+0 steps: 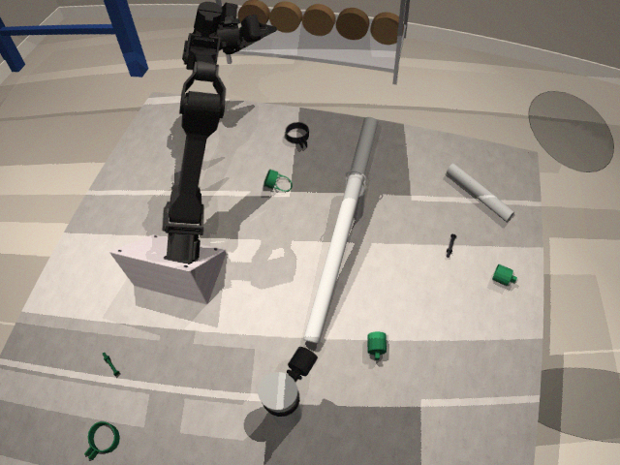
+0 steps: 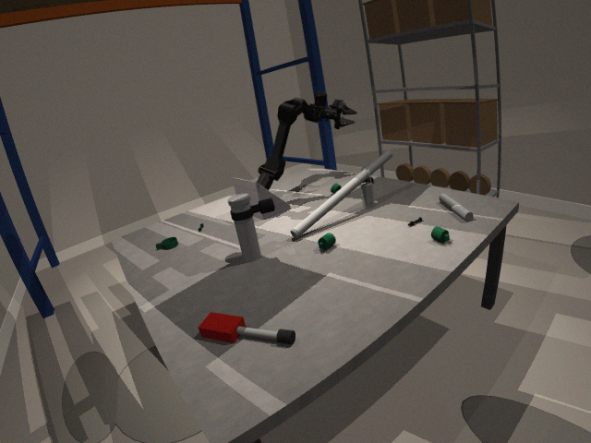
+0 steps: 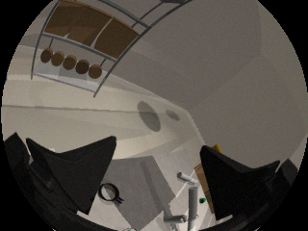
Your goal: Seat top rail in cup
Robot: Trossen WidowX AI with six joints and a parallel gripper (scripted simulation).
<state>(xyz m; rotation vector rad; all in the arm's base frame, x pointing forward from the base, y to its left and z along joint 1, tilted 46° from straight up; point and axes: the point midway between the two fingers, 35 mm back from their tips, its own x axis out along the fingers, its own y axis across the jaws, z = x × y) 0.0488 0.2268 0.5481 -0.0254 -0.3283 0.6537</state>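
My gripper tip is now 220 mm short of the rail-end cup, 780 mm to the left of it and 170 mm above it. Also, from my gripper tip: spare pipe (600 mm ahead, 200 mm to the right, 310 mm below); then black bolt (520 mm ahead, 370 mm to the right, 320 mm below); then small post (270 mm ahead, 310 mm to the right, 220 mm below).
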